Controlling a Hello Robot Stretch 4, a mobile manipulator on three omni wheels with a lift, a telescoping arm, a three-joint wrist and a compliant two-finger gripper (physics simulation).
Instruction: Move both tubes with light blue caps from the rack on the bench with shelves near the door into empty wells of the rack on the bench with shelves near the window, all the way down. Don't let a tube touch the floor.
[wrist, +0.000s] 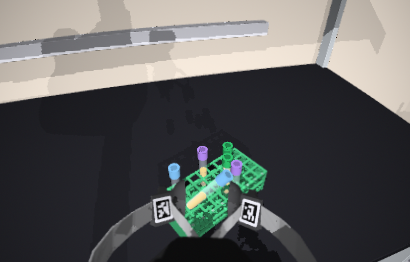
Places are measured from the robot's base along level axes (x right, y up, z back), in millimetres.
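Where they show: hand, tool point: (206, 199).
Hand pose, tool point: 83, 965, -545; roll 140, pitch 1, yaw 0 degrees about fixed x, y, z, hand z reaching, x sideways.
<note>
Each offset is from my tool point to the centre of the thing, as dx, dy, dz. "pt": to the spot under its first point. Level surfaces: height alone.
The green rack @[pt +92, -173, -215] (256, 165) stands on a dark bench top; which bench it is, I cannot tell. One tube with a light blue cap @[pt +23, -87, -104] (225, 177) lies slanted across the top of the rack, its yellowish bottom end towards the left finger. Another tube with a light blue cap @[-59, -167, -143] (174, 171) stands upright at the rack's left end. My gripper (206, 194) is open; the slanted tube shows in the gap between its fingers, much narrower than the gap. The fingers hide part of the rack's near side.
Two purple-capped tubes @[-14, -167, -189] (202, 153) @[+46, -167, -157] (236, 167) and two green-capped tubes @[+32, -167, -203] (227, 147) @[+31, -167, -172] (227, 160) stand in the rack. The dark bench top @[dy -230] (310, 120) reaches back to a pale wall with a grey rail (215, 31). A grey post (331, 37) rises at the back right corner.
</note>
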